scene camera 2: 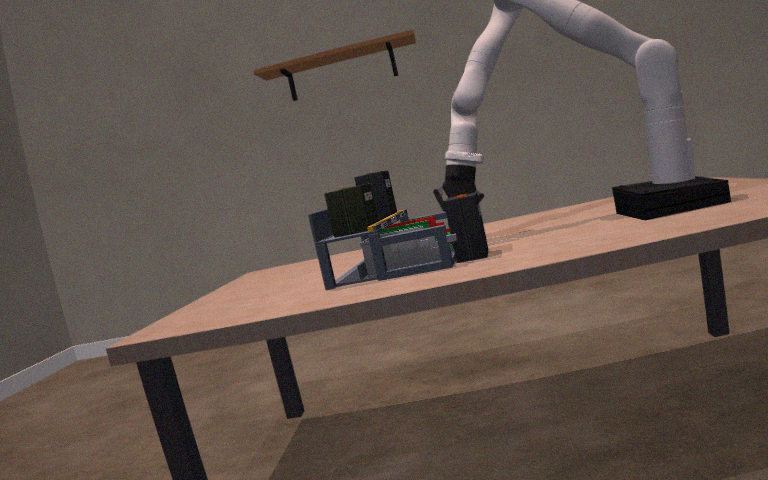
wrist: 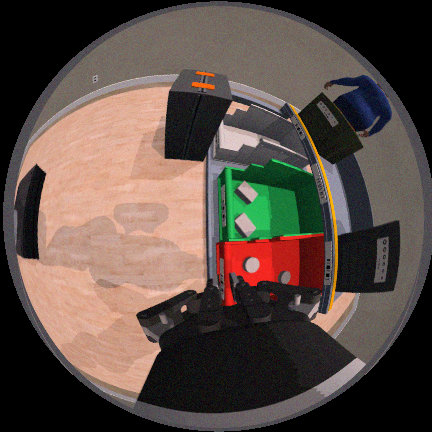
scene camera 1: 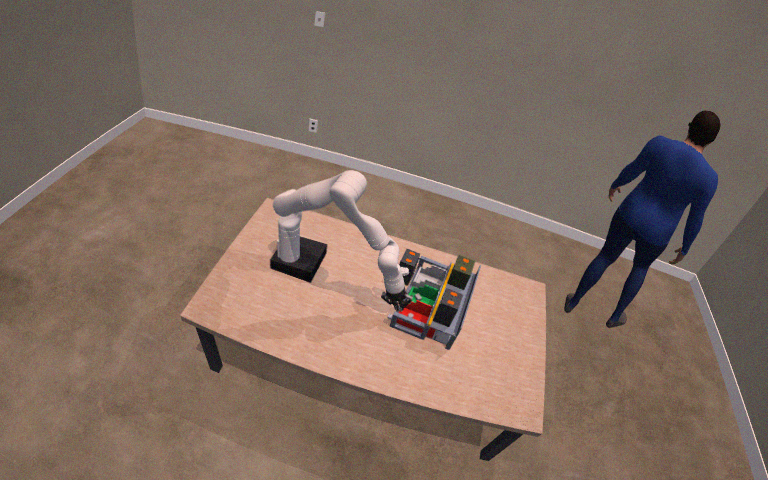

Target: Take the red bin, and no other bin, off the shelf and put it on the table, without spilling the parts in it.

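Observation:
The red bin sits in the lower front tier of the grey shelf, at the end nearest the table's front edge in scene camera 1. Two round light parts lie in it. My gripper is at the bin's front wall, with one finger on the outer side and one on the inner side. The fingers are nearly together and look shut on that wall. In scene camera 2 the fingertips are hidden behind a black case. The wooden table carries the shelf.
The green bin with two blocks adjoins the red bin; a grey-white bin is beyond it. A black case stands before the shelf. A dark case and an olive case stand on the upper tier behind the yellow-edged rail.

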